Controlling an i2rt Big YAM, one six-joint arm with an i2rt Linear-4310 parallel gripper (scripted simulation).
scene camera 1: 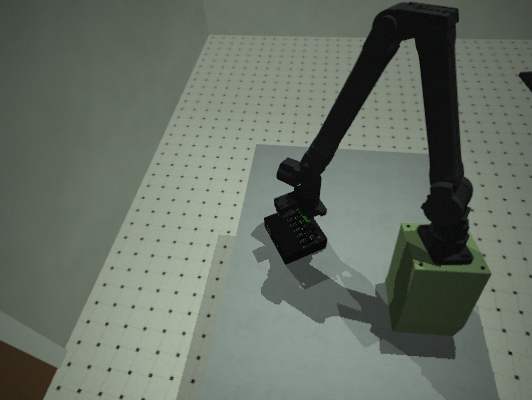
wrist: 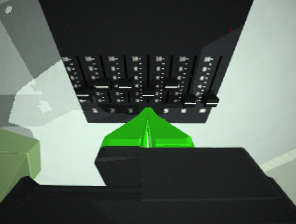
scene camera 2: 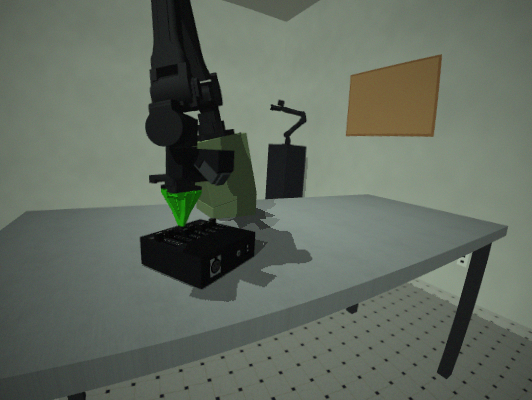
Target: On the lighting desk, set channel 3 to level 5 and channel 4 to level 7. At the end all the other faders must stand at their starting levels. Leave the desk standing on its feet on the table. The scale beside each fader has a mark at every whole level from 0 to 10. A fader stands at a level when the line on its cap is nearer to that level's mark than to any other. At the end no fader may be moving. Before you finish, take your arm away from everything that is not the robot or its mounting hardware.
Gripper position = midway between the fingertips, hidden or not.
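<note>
You'd find my gripper (scene camera 2: 181, 225) in view here, and the same gripper (wrist: 147, 112) shows again from the wrist.
</note>
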